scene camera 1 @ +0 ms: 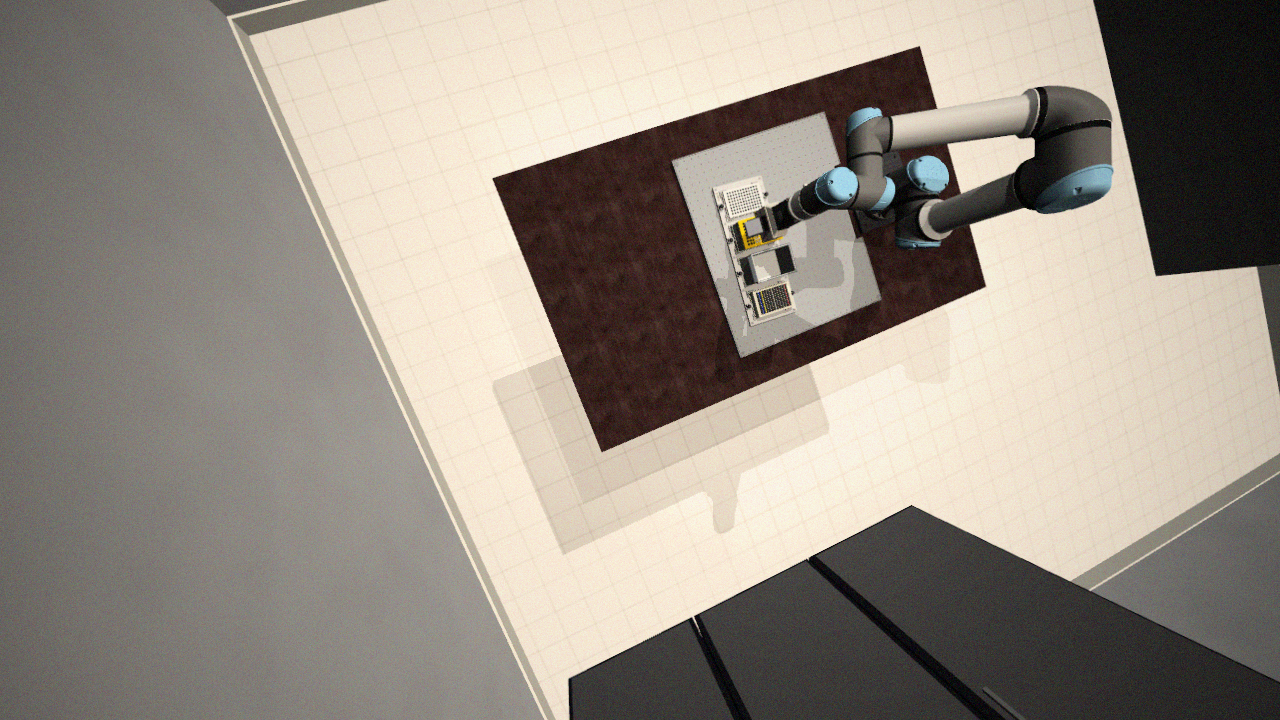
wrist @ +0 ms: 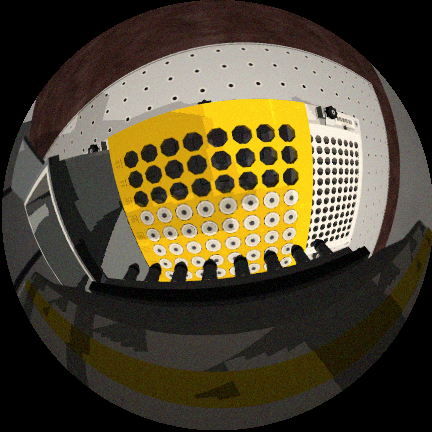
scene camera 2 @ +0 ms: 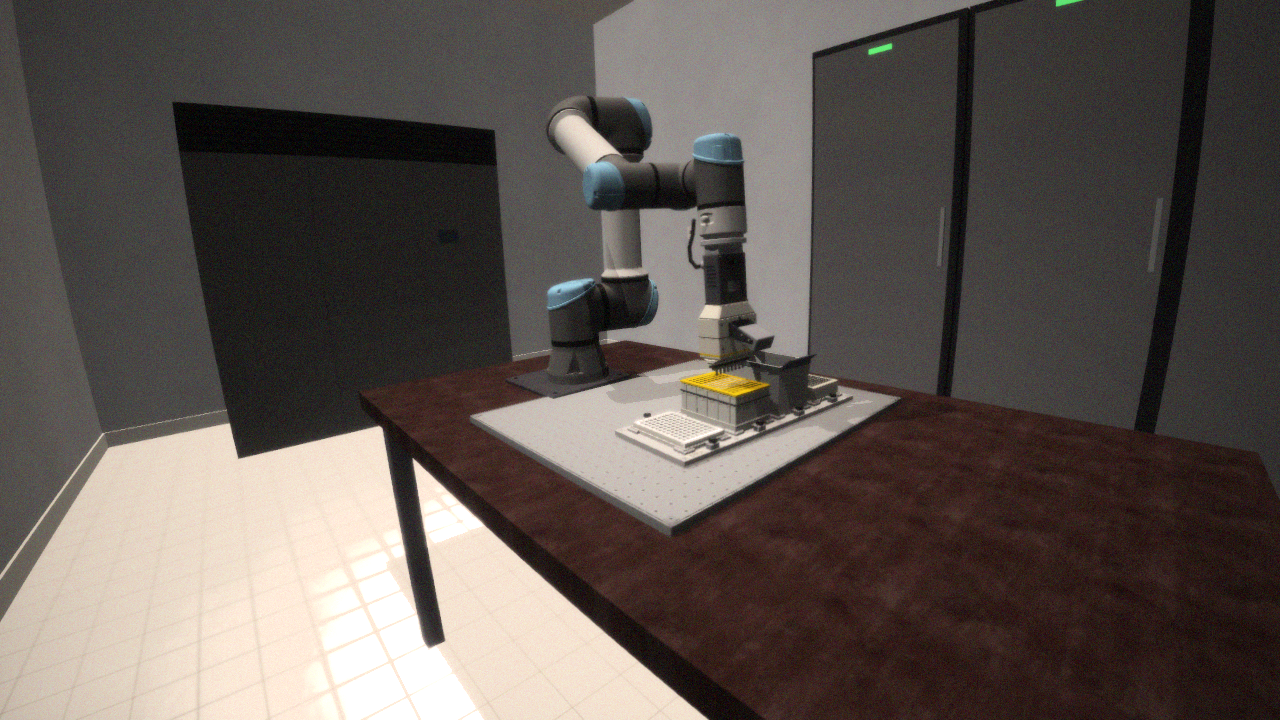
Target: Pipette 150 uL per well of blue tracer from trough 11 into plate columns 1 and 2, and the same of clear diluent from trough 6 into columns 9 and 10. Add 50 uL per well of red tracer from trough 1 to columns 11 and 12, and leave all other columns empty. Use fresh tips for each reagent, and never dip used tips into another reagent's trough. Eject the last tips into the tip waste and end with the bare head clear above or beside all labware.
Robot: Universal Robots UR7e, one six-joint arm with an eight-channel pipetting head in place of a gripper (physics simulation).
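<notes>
My eight-channel head (scene camera 1: 771, 222) (scene camera 2: 731, 365) (wrist: 210, 270) hangs low over the yellow tip rack (scene camera 1: 750, 240) (scene camera 2: 742, 387) (wrist: 250, 112). Its short dark nozzles look bare, with no tips on them. In the wrist view three far rows of the rack are empty holes; the rows nearer the head hold white-rimmed tips. The white well plate (scene camera 1: 742, 198) (scene camera 2: 677, 428) (wrist: 334, 192) lies beside the rack; its wells look dark, with no tracer colour discernible. The grey tip waste (scene camera 2: 778, 385) (wrist: 85, 200) stands on the rack's other side. The trough reservoir (scene camera 1: 772, 300) shows coloured troughs; scene camera 2 mostly hides it.
The labware sits in one row on a pale carrier on the grey perforated board (scene camera 1: 707, 170) (scene camera 2: 581, 456) (wrist: 240, 72). Small dark knobs edge the carrier. The tip waste rises above the rack beside the head. The board lies on a dark brown table (scene camera 1: 581, 268) (scene camera 2: 984, 537).
</notes>
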